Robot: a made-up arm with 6 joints. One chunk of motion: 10 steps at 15 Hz.
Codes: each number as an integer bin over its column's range. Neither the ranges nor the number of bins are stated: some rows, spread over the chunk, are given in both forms.
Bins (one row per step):
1: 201 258 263 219 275 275
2: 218 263 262 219 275 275
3: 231 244 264 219 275 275
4: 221 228 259 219 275 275
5: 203 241 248 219 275 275
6: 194 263 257 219 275 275
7: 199 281 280 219 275 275
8: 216 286 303 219 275 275
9: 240 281 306 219 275 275
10: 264 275 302 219 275 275
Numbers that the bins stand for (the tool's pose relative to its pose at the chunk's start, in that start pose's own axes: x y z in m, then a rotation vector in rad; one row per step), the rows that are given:
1: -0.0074 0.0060 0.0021 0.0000 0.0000 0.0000
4: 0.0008 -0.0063 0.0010 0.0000 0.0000 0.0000
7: -0.0082 0.0155 0.0067 0.0000 0.0000 0.0000
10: 0.0185 0.0130 0.0127 0.0000 0.0000 0.0000
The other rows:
2: -0.0004 0.0081 0.0018 0.0000 0.0000 0.0000
3: 0.0049 0.0003 0.0023 0.0000 0.0000 0.0000
5: -0.0066 -0.0010 -0.0021 0.0000 0.0000 0.0000
6: -0.0103 0.0081 0.0004 0.0000 0.0000 0.0000
8: -0.0012 0.0175 0.0130 0.0000 0.0000 0.0000
9: 0.0086 0.0155 0.0138 0.0000 0.0000 0.0000

